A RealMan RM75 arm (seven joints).
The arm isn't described. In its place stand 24 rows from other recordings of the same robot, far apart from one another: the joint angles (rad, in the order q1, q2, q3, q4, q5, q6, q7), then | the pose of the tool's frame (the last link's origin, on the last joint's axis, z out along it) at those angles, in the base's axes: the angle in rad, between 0 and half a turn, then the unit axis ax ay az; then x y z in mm.
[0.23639 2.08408 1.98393 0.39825 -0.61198 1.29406 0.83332] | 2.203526, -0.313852, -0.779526, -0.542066, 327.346, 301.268, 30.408
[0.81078 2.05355 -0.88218 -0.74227 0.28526 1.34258 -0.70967] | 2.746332, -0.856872, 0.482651, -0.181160, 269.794, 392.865, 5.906
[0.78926 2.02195 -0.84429 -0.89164 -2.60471 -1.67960 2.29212] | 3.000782, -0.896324, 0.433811, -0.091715, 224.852, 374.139, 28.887
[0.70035 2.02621 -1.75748 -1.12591 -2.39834 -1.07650 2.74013] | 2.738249, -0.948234, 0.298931, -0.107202, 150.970, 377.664, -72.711
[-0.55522 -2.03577 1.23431 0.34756 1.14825 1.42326 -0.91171] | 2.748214, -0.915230, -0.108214, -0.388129, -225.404, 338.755, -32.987
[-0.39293 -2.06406 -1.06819 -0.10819 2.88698 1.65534 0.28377] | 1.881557, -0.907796, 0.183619, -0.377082, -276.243, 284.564, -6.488
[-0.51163 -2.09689 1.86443 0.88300 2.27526 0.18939 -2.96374] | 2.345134, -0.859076, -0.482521, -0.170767, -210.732, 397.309, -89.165
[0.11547 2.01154 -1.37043 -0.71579 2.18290 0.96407 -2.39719] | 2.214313, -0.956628, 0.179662, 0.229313, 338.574, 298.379, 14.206
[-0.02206 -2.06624 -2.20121 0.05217 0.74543 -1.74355 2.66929] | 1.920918, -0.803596, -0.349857, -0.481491, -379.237, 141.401, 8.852
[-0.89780 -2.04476 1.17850 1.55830 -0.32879 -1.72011 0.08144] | 2.428072, -0.880085, -0.467150, 0.084976, -77.492, 402.446, 86.842
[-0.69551 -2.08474 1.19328 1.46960 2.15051 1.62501 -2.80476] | 2.987664, -0.913942, -0.398305, -0.077869, -78.369, 357.106, 30.719
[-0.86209 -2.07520 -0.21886 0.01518 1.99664 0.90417 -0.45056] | 2.185287, -0.932055, -0.202960, -0.300135, -227.388, 433.897, -44.547
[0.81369 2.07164 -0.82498 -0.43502 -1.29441 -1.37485 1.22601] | 2.729510, -0.856535, 0.143412, 0.495764, 132.615, 419.257, 14.689
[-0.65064 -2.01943 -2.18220 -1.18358 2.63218 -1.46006 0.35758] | 2.573751, -0.810673, -0.584412, 0.035659, -235.405, 396.263, 74.579
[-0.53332 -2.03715 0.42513 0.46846 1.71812 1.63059 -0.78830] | 2.456002, -0.918554, -0.024143, -0.394559, -264.209, 340.939, 46.605
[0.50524 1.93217 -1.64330 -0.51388 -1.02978 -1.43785 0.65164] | 2.877636, -0.944780, -0.112758, 0.307694, 220.583, 313.194, -33.882
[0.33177 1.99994 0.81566 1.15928 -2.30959 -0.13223 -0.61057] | 2.348081, -0.980755, 0.104134, 0.165155, 165.770, 320.216, -115.236
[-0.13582 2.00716 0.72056 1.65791 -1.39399 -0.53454 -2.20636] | 1.870580, -0.999936, 0.011057, 0.002287, 167.424, 254.160, -44.972
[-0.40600 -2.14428 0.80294 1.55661 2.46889 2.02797 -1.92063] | 2.969309, -0.964673, -0.257024, 0.057839, -235.198, 275.513, 81.593
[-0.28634 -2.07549 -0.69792 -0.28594 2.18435 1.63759 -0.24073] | 1.858408, -0.757212, -0.202820, -0.620881, -293.433, 271.254, 9.979
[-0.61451 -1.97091 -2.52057 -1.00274 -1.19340 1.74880 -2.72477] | 3.110945, -0.742825, -0.602954, -0.290958, -204.527, 366.217, 109.813
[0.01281 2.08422 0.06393 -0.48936 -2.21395 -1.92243 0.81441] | 2.393763, -0.884291, 0.300312, 0.357549, 383.377, 112.633, 35.864
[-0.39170 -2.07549 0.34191 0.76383 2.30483 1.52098 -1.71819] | 2.694079, -0.851340, -0.486822, -0.195511, -357.134, 285.611, 43.813
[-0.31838 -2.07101 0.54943 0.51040 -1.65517 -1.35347 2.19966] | 2.216155, -0.895344, -0.250419, -0.368306, -341.894, 308.933, 51.278
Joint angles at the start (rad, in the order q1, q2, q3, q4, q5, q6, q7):
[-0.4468, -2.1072, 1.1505, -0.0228, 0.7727, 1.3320, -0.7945]
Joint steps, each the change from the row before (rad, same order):
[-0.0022, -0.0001, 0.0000, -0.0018, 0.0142, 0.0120, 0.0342]
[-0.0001, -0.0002, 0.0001, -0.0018, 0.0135, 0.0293, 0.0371]
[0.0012, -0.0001, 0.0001, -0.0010, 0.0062, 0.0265, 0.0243]
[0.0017, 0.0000, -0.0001, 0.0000, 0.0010, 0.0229, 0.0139]
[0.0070, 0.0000, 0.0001, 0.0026, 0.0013, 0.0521, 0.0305]
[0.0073, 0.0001, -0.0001, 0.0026, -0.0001, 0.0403, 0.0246]
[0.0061, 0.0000, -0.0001, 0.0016, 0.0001, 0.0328, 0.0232]
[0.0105, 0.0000, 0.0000, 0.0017, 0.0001, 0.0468, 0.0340]
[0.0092, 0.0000, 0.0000, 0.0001, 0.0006, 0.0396, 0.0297]
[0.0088, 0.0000, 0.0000, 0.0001, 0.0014, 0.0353, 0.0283]
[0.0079, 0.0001, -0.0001, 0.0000, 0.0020, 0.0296, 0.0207]
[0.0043, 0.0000, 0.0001, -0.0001, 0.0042, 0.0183, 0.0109]
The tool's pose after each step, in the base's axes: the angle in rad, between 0 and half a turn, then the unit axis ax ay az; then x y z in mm. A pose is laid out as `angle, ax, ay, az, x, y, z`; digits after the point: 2 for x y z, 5 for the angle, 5 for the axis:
2.41002, -0.82485, -0.37024, -0.42724, -308.96, 288.19, -60.78
2.41351, -0.83429, -0.34556, -0.42960, -304.84, 286.06, -60.75
2.41526, -0.83875, -0.32802, -0.43464, -301.71, 284.23, -59.90
2.41571, -0.83983, -0.31622, -0.44124, -299.33, 282.92, -58.48
2.41426, -0.84114, -0.28996, -0.45651, -294.60, 279.32, -54.74
2.41009, -0.84143, -0.26986, -0.46816, -291.58, 276.02, -51.49
2.40498, -0.84187, -0.25248, -0.47697, -289.26, 273.06, -48.90
2.39586, -0.84192, -0.22830, -0.48892, -286.60, 268.06, -45.21
2.38746, -0.84156, -0.20815, -0.49845, -284.64, 263.35, -42.24
2.37895, -0.84122, -0.18957, -0.50637, -283.06, 258.82, -39.62
2.37328, -0.84018, -0.17536, -0.51317, -281.91, 254.76, -37.45
2.37372, -0.83947, -0.16683, -0.51716, -280.93, 252.12, -36.47

